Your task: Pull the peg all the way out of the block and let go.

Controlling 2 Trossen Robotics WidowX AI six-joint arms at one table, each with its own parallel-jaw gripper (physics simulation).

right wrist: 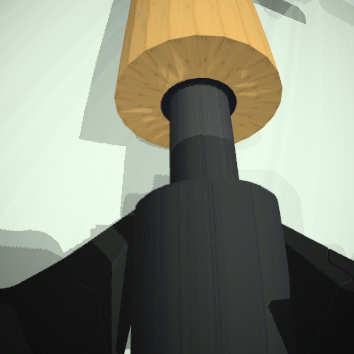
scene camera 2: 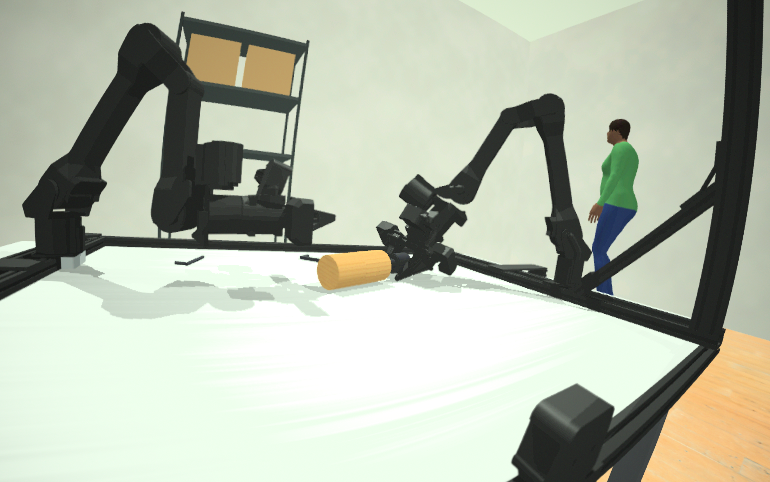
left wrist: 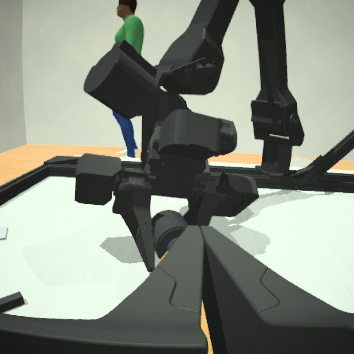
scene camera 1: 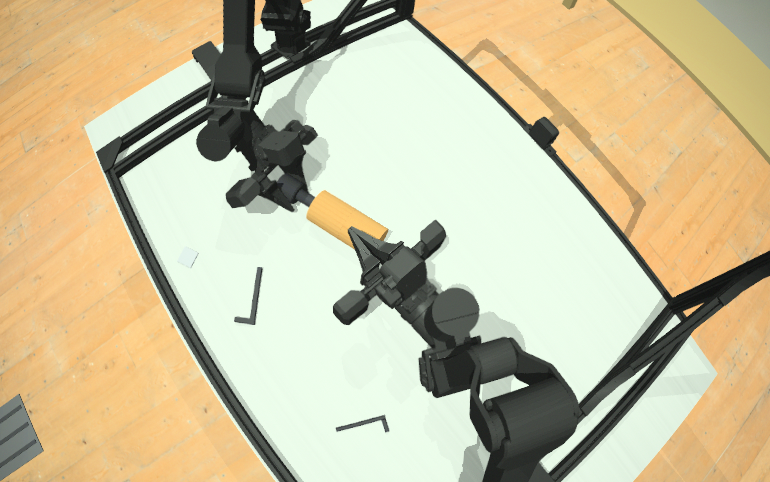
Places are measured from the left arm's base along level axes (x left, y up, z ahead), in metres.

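Pixels of known places: left gripper, fingertip midpoint: (scene camera 2: 334, 217) (left wrist: 197, 237) (scene camera 1: 349, 228); right gripper, fingertip midpoint: (right wrist: 196, 222) (scene camera 2: 387, 275) (scene camera 1: 300, 203); left arm's base, origin of the base link: (scene camera 2: 60, 253); right arm's base, origin of the base link: (scene camera 2: 566, 285) (left wrist: 273, 170) (scene camera 1: 290, 45).
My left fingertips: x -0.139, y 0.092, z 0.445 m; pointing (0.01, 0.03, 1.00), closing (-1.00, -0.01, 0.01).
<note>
Ahead of a thing's pixels: the offset from my left fingertips to its top centre.
The wooden cylinder block @[dy -0.053, dx -0.024, dz +0.035 m] (scene camera 1: 340, 214) (scene camera 2: 355, 269) (right wrist: 197, 55) lies on its side at the table. The dark peg @[dy -0.060, dx -0.004, dz +0.106 m] (scene camera 1: 289, 186) (scene camera 2: 401, 262) (left wrist: 169, 226) (right wrist: 210, 270) has a thick handle, and its thinner shaft still enters the hole in the block's end; a short stretch of shaft shows between handle and block. My right gripper (scene camera 1: 298, 196) (right wrist: 196, 222) is shut on the handle, one finger on each side. My left gripper (scene camera 1: 351, 229) (scene camera 2: 334, 217) (left wrist: 197, 237) is shut and empty, its tips above the block's other end in scene camera 1. The shaft's inner end is hidden in the block.
Two black L-shaped bars @[dy -0.103, dx +0.171, dz +0.054 m] (scene camera 1: 256, 295) @[dy -0.105, dx +0.173, dz -0.226 m] (scene camera 1: 363, 424) and a small white tile @[dy -0.108, dx +0.218, dz +0.179 m] (scene camera 1: 188, 257) lie at the left and bottom in scene camera 1. A black frame (scene camera 1: 194, 328) borders the table. A person (scene camera 2: 620, 173) and a shelf unit (scene camera 2: 250, 96) stand behind it.
</note>
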